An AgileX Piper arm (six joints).
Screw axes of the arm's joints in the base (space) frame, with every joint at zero. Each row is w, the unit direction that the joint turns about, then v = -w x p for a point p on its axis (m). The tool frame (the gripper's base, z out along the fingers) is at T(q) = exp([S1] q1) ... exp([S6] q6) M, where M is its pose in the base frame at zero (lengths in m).
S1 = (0, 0, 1, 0, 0, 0)
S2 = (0, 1, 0, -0.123, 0, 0)
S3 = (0, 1, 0, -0.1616, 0, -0.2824)
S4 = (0.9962, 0, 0.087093, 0, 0.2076, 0)
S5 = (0, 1, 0, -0.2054, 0, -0.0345)
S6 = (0.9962, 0, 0.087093, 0, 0.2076, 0)
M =
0.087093 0 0.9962 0.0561
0 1 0 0
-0.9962 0 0.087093 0.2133
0 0 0 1
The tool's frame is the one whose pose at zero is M.
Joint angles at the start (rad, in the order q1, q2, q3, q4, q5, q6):
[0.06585 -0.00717 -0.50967 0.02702 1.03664 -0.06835]
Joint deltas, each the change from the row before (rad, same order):
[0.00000 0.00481 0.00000 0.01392 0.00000 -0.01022]
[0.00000 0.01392 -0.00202 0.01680 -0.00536 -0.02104]
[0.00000 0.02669 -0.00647 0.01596 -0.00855 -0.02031]
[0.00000 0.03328 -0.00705 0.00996 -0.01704 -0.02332]
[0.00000 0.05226 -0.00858 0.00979 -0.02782 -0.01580]
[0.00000 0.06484 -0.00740 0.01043 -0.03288 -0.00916]
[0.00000 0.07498 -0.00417 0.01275 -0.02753 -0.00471]
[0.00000 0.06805 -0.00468 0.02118 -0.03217 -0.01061]
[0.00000 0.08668 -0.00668 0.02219 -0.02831 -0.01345]
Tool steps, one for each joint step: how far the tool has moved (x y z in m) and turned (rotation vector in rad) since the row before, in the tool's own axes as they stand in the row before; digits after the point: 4 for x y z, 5 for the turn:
[-0.0004 0.0011 0.0007 -0.01222 0.00392 -0.00299]
[-0.0020 0.0011 0.0015 -0.01466 0.00524 -0.01194]
[-0.0041 0.0008 0.0024 -0.01417 0.01014 -0.01092]
[-0.0054 0.0001 0.0034 -0.00850 0.00806 -0.01631]
[-0.0078 -0.0006 0.0062 -0.00837 0.01460 -0.00721]
[-0.0085 -0.0010 0.0089 -0.00920 0.02309 0.00145]
[-0.0075 -0.0010 0.0118 -0.01277 0.04128 0.00915]
[-0.0075 -0.0005 0.0109 -0.01687 0.02815 0.00883]
[-0.0080 -0.0010 0.0143 -0.01876 0.04813 0.00991]

